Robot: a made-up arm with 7 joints. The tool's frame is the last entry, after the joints. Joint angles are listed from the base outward. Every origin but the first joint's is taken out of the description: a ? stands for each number. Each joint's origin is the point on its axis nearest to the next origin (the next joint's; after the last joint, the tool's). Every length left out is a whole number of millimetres.
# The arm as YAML. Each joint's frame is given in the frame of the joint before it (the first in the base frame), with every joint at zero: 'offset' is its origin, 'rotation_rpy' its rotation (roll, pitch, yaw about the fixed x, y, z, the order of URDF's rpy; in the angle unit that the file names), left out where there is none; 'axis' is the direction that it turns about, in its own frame. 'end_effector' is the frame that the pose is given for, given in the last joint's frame.
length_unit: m
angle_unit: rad
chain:
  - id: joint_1
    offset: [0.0, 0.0, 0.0]
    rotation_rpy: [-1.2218, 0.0, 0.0]
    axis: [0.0, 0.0, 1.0]
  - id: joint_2
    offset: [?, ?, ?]
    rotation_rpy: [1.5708, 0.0, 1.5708]
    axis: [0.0, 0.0, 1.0]
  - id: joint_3
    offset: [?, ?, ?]
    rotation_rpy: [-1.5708, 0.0, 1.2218]
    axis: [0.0, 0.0, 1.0]
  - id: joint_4
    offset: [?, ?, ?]
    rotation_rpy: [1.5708, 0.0, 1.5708]
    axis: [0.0, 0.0, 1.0]
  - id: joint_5
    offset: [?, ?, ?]
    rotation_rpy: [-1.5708, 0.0, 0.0]
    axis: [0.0, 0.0, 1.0]
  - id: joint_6
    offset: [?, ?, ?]
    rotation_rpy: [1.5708, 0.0, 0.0]
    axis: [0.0, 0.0, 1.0]
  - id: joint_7
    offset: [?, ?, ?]
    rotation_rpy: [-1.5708, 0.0, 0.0]
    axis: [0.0, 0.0, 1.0]
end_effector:
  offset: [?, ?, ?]
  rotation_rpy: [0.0, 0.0, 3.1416]
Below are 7 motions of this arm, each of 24 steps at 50 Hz.
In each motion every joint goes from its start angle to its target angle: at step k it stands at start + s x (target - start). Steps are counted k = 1, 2, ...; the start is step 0. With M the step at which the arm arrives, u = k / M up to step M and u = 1 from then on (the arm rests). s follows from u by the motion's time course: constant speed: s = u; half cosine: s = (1 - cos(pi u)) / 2; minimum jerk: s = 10 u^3 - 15 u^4 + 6 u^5.
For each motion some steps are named. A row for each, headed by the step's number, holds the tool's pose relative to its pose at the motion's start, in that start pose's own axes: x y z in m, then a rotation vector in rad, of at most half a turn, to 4 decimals.
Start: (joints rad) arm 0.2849 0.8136 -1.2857 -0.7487 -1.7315 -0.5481 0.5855
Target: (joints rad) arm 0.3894 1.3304 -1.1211 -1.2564 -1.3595 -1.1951 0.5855
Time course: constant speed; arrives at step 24
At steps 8, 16, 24:
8: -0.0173 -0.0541 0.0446 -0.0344 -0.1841 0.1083
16: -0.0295 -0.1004 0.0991 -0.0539 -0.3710 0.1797
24: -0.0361 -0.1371 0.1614 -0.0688 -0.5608 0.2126

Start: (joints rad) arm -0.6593 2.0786 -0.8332 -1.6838 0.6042 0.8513 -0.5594
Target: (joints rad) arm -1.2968 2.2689 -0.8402 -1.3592 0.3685 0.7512 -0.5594
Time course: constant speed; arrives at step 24
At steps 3, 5, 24:
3: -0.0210 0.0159 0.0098 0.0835 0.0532 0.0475
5: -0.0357 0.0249 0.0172 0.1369 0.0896 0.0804
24: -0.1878 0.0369 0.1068 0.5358 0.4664 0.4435

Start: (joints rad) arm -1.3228 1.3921 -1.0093 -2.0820 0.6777 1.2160 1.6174
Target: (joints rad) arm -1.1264 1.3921 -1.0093 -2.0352 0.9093 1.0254 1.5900
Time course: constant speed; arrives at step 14
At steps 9, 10, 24:
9: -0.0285 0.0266 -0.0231 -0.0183 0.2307 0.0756
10: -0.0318 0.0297 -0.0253 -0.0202 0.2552 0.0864
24: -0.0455 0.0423 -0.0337 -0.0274 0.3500 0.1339

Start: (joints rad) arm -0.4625 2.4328 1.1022 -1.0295 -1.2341 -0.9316 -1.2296
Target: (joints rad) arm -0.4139 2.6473 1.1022 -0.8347 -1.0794 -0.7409 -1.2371
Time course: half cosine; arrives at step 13
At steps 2, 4, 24:
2: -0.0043 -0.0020 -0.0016 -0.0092 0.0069 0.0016
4: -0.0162 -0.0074 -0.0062 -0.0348 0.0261 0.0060
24: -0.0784 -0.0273 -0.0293 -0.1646 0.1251 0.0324

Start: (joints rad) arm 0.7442 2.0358 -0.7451 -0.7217 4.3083 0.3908 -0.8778
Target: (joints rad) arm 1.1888 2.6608 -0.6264 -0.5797 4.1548 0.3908 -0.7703
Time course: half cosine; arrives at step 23
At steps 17, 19, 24:
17: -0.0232 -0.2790 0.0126 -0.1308 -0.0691 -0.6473
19: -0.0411 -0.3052 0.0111 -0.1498 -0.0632 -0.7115
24: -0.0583 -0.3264 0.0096 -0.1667 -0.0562 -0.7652

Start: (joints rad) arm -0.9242 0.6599 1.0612 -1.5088 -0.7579 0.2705 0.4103
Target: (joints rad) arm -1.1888 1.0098 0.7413 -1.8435 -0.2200 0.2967 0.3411
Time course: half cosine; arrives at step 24
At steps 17, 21, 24:
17: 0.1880 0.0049 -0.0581 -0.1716 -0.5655 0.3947
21: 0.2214 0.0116 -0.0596 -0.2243 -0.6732 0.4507
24: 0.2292 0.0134 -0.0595 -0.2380 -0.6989 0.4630

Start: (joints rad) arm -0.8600 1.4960 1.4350 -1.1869 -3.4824 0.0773 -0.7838
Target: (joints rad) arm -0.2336 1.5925 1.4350 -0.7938 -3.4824 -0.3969 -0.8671
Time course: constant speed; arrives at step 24
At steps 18, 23, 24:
18: 0.0278 0.0275 -0.0036 0.5648 -0.1059 -0.4788
23: 0.0370 0.0316 -0.0041 0.6914 -0.1563 -0.6420
24: 0.0389 0.0323 -0.0042 0.7149 -0.1675 -0.6759

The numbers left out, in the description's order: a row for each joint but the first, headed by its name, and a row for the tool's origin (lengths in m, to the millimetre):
joint_2: 0.0 0.0 0.0
joint_3: 0.372 -0.135 0.0
joint_4: 0.0 -0.044 0.0
joint_5: 0.024 -0.199 0.0
joint_6: 0.0 0.0 0.0
joint_7: 0.0 0.0 0.0
tool: 0.0 0.0 0.0

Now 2 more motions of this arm.
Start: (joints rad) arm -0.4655 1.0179 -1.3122 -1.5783 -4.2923 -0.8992 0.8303
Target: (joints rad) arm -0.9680 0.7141 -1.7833 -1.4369 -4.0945 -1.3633 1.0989
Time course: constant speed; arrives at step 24
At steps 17, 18, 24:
17: -0.0971 -0.0186 -0.0936 -0.2154 0.0368 0.1737
18: -0.1028 -0.0209 -0.0986 -0.2298 0.0415 0.1803
24: -0.1360 -0.0374 -0.1264 -0.3221 0.0762 0.2118

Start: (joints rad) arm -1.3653 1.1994 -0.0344 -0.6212 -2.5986 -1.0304 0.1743
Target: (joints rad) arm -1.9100 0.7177 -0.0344 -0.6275 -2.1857 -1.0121 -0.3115
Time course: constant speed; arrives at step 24
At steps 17, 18, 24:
17: -0.0474 0.2170 0.0822 0.7374 0.1801 -0.2314
18: -0.0500 0.2291 0.0915 0.7787 0.1974 -0.2484
24: -0.0630 0.2975 0.1564 1.0203 0.3150 -0.3559

